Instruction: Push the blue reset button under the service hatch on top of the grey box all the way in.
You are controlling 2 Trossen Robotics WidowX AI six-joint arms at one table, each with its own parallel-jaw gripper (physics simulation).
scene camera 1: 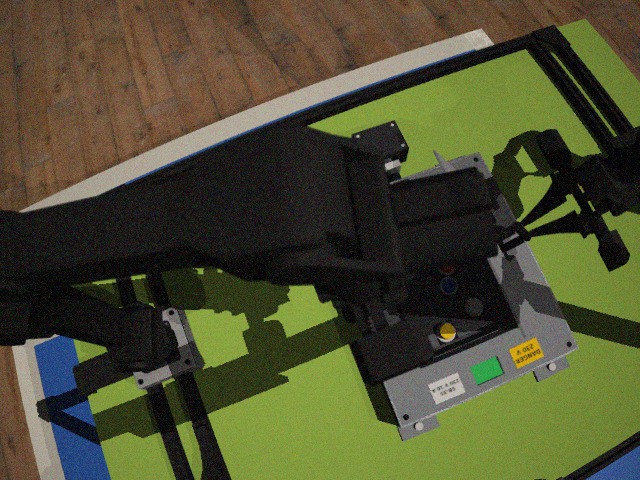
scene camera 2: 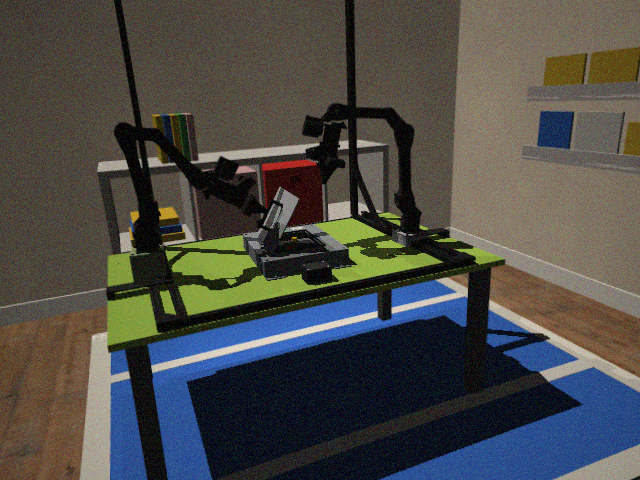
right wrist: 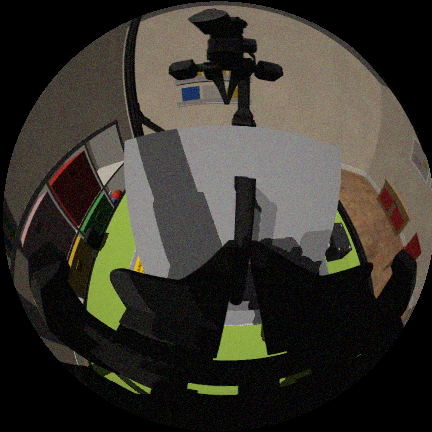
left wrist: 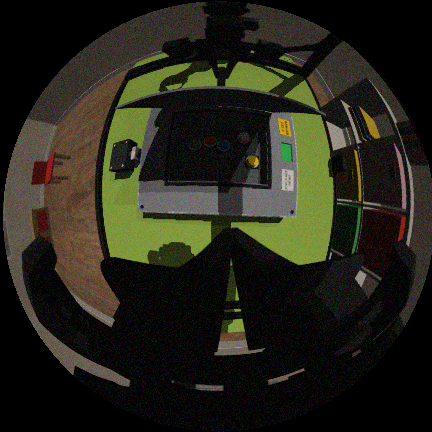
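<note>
The grey box (scene camera 1: 413, 405) (scene camera 2: 305, 261) (left wrist: 175, 198) lies on the table. Its service hatch (scene camera 2: 289, 202) (left wrist: 272, 102) (right wrist: 295, 170) stands tilted partly open over the recess. The blue button (scene camera 1: 449, 285) (left wrist: 223, 145) sits in shadow inside, between the red button (left wrist: 209, 141) and the white button (left wrist: 243, 137); its depth cannot be told. My right gripper (scene camera 1: 520, 231) (scene camera 2: 262, 211) (right wrist: 241, 245) is shut on the hatch's black handle (right wrist: 245, 207). My left gripper (scene camera 2: 324, 180) (left wrist: 230, 233) (right wrist: 226, 103) is shut and empty, raised above and apart from the box. In scene camera 1 its fingertips are hidden.
A green button (left wrist: 194, 144) and a yellow button (scene camera 1: 447, 331) (left wrist: 253, 161) are also in the recess. A black block (scene camera 1: 379, 142) (scene camera 2: 316, 272) (left wrist: 123, 155) lies beside the box. Black rails run along the table's edges. The left arm covers part of the box in scene camera 1.
</note>
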